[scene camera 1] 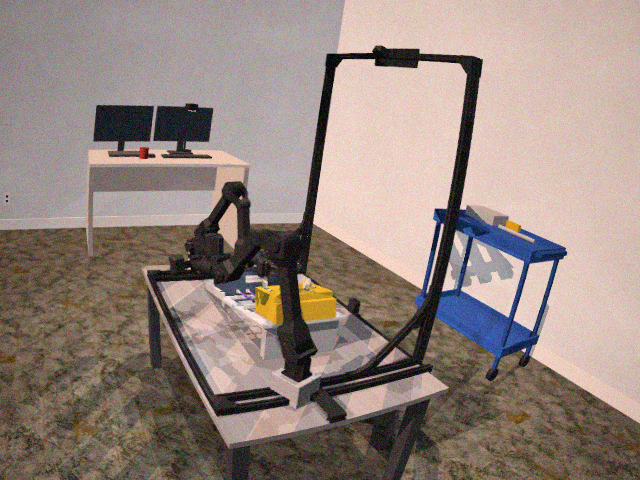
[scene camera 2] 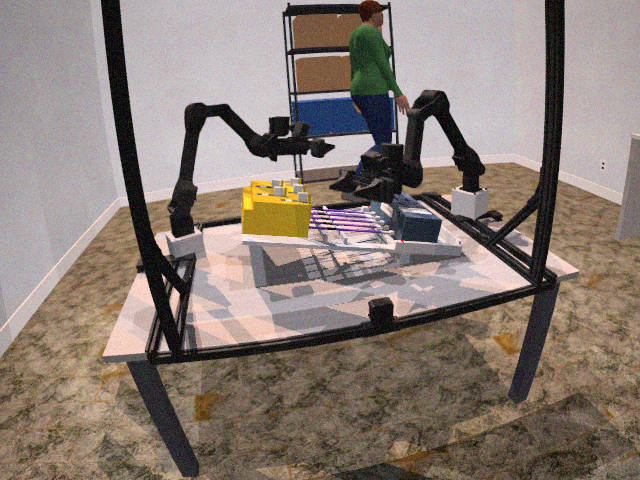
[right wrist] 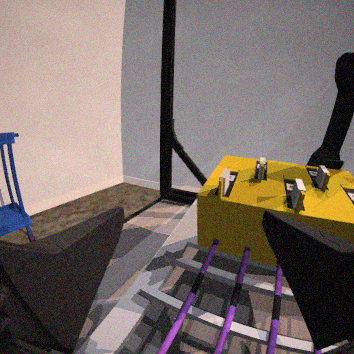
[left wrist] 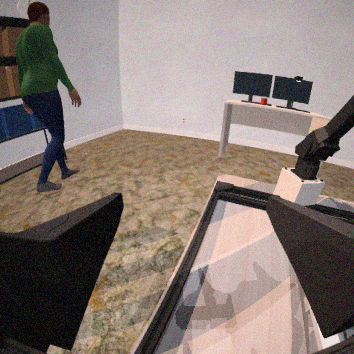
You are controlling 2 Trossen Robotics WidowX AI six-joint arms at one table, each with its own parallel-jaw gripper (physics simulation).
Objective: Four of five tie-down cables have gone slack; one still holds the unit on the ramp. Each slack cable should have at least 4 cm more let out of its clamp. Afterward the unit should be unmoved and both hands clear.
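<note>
The dark blue unit [scene camera 2: 421, 225] [scene camera 1: 236, 285] rests on the lower end of the white ramp [scene camera 2: 356, 246]. The yellow clamp block [scene camera 2: 275, 217] [scene camera 1: 315, 308] [right wrist: 225, 227] sits at the raised end. White clamp levers stand up from its top; one clamp is cut off at the right wrist view's edge. Purple cables [scene camera 2: 348, 223] [right wrist: 231, 317] with dark bands run between block and unit; I cannot tell which are slack. My left gripper [scene camera 2: 329, 148] [left wrist: 197, 201] is open and empty, above and beyond the block. My right gripper [scene camera 2: 342, 187] [right wrist: 194, 216] is open and empty above the cables and unit.
A black frame [scene camera 2: 553, 129] [scene camera 1: 462, 155] [right wrist: 168, 100] rises from the table. The two grippers hang fairly near each other in scene camera 2. A person in green [scene camera 2: 369, 64] [left wrist: 40, 62] is beyond the table, near a shelf rack [scene camera 2: 285, 51]. A blue cart [scene camera 1: 467, 320] stands at right.
</note>
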